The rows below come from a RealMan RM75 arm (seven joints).
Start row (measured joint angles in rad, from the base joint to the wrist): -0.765, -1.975, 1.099, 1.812, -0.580, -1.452, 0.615
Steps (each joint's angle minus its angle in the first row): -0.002, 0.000, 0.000, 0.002, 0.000, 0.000, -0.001; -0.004, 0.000, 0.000, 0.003, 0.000, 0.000, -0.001; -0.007, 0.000, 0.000, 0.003, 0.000, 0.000, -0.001; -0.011, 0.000, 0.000, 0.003, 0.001, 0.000, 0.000; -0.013, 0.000, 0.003, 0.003, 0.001, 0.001, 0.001; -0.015, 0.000, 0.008, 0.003, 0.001, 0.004, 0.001; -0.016, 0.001, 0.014, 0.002, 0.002, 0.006, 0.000; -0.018, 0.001, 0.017, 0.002, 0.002, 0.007, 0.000; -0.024, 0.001, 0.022, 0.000, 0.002, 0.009, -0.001; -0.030, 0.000, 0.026, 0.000, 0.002, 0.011, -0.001; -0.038, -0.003, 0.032, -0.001, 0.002, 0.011, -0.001; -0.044, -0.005, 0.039, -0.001, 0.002, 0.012, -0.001; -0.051, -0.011, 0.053, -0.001, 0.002, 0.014, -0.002; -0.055, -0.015, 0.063, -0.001, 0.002, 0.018, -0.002; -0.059, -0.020, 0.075, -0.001, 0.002, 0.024, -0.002; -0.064, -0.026, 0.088, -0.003, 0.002, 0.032, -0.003; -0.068, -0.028, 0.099, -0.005, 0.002, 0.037, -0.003; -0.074, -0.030, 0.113, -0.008, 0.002, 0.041, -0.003; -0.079, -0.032, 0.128, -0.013, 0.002, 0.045, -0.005; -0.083, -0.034, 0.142, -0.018, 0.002, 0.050, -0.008; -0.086, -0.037, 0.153, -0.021, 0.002, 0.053, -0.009; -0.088, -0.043, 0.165, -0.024, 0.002, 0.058, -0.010; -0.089, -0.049, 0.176, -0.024, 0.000, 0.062, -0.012
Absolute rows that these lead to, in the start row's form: -0.767, -1.975, 1.099, 1.814, -0.580, -1.452, 0.614; -0.769, -1.975, 1.099, 1.815, -0.580, -1.452, 0.614; -0.772, -1.975, 1.099, 1.815, -0.580, -1.452, 0.614; -0.776, -1.975, 1.099, 1.815, -0.579, -1.452, 0.615; -0.778, -1.975, 1.102, 1.815, -0.579, -1.451, 0.616; -0.780, -1.975, 1.107, 1.815, -0.579, -1.448, 0.616; -0.781, -1.974, 1.113, 1.814, -0.578, -1.446, 0.615; -0.783, -1.974, 1.116, 1.814, -0.578, -1.445, 0.615; -0.789, -1.974, 1.121, 1.812, -0.578, -1.443, 0.614; -0.795, -1.975, 1.125, 1.812, -0.578, -1.441, 0.614; -0.803, -1.978, 1.131, 1.811, -0.578, -1.441, 0.614; -0.809, -1.980, 1.138, 1.811, -0.578, -1.440, 0.614; -0.816, -1.986, 1.152, 1.811, -0.578, -1.438, 0.613; -0.820, -1.990, 1.162, 1.811, -0.578, -1.434, 0.613; -0.824, -1.995, 1.174, 1.811, -0.578, -1.428, 0.613; -0.829, -2.001, 1.187, 1.809, -0.578, -1.420, 0.612; -0.833, -2.003, 1.198, 1.807, -0.578, -1.415, 0.612; -0.839, -2.005, 1.212, 1.804, -0.578, -1.411, 0.612; -0.844, -2.007, 1.227, 1.799, -0.578, -1.407, 0.610; -0.848, -2.009, 1.241, 1.794, -0.578, -1.402, 0.607; -0.851, -2.012, 1.252, 1.791, -0.578, -1.399, 0.606; -0.853, -2.018, 1.264, 1.788, -0.578, -1.394, 0.605; -0.854, -2.024, 1.275, 1.788, -0.580, -1.390, 0.603
